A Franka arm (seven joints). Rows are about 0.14 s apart.
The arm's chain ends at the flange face. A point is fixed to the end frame.
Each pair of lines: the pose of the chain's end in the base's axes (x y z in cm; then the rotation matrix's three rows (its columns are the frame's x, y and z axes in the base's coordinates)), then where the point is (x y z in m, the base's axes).
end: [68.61 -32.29 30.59], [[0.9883 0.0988 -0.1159], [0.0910 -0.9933 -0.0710], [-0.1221 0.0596 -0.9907]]
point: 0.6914 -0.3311 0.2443
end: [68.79 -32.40 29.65], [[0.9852 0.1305 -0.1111], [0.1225 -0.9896 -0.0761], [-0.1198 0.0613 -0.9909]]
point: 0.6936 -0.3321 0.2349
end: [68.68 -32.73 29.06], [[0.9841 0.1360 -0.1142], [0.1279 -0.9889 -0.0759], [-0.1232 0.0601 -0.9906]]
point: 0.6923 -0.3353 0.2290
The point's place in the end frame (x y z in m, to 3 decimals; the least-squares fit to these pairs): 0.012 0.005 0.061
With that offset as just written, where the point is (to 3 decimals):
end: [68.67 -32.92 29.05], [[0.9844 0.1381 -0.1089], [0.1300 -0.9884 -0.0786], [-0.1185 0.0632 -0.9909]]
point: 0.693 -0.337 0.229
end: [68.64 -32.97 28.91], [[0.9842 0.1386 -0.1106], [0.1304 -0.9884 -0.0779], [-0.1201 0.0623 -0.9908]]
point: 0.692 -0.338 0.228
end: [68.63 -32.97 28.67], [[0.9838 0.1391 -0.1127], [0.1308 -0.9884 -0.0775], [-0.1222 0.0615 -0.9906]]
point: 0.692 -0.338 0.225
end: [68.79 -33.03 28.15], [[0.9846 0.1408 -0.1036], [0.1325 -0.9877 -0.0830], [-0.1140 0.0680 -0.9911]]
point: 0.694 -0.339 0.220
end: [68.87 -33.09 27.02], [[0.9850 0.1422 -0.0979], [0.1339 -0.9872 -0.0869], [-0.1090 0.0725 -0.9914]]
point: 0.695 -0.340 0.209
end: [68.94 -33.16 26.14], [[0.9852 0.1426 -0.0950], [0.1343 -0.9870 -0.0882], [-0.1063 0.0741 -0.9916]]
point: 0.696 -0.340 0.200
